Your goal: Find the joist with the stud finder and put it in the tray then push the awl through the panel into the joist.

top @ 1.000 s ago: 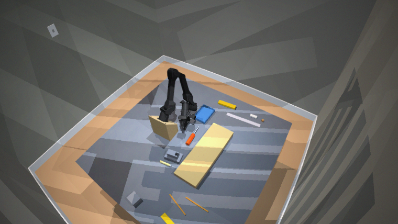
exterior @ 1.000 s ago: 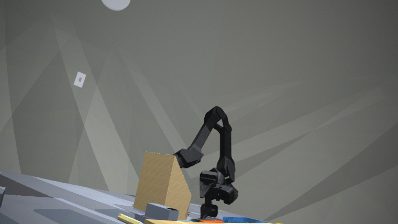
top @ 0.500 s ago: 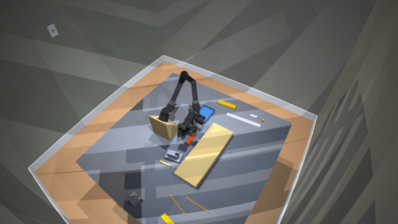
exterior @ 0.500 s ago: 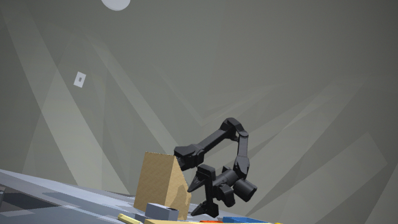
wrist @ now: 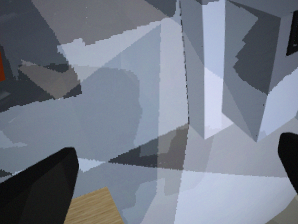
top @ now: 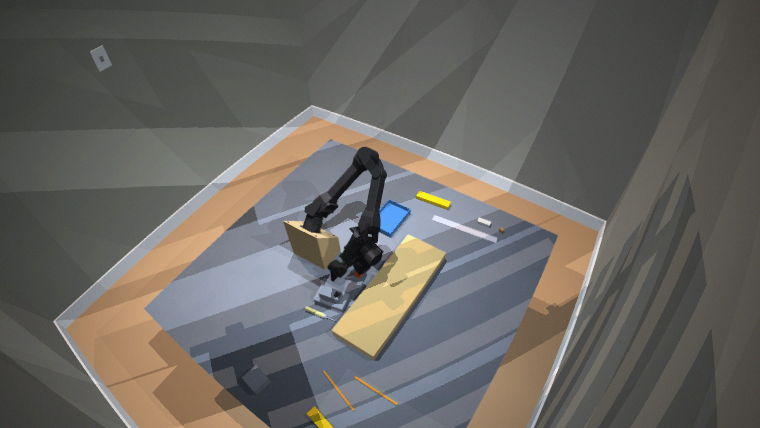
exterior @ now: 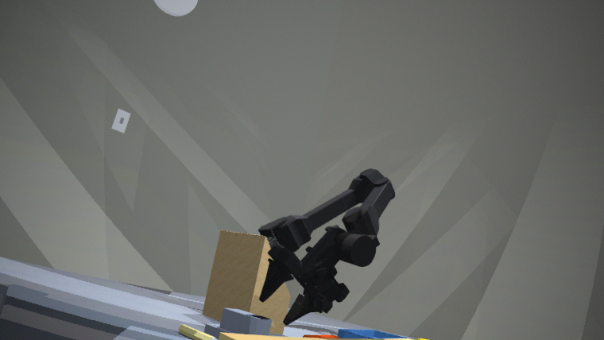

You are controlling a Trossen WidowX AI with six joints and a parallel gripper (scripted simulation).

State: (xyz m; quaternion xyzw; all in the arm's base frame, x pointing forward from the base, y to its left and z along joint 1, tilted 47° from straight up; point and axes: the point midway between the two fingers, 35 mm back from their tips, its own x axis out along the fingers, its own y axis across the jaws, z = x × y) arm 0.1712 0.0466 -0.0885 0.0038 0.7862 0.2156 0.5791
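Right now my gripper tip is 70 mm to the left of the grey stud finder, 40 mm short of it and 20 mm above it. Also, from my gripper tip: awl: 150 mm to the right, 50 mm below, 40 mm ahead; grey block: 490 mm to the right, 40 mm below, 40 mm ahead; blue tray: 380 mm to the left, 50 mm below, 50 mm behind.
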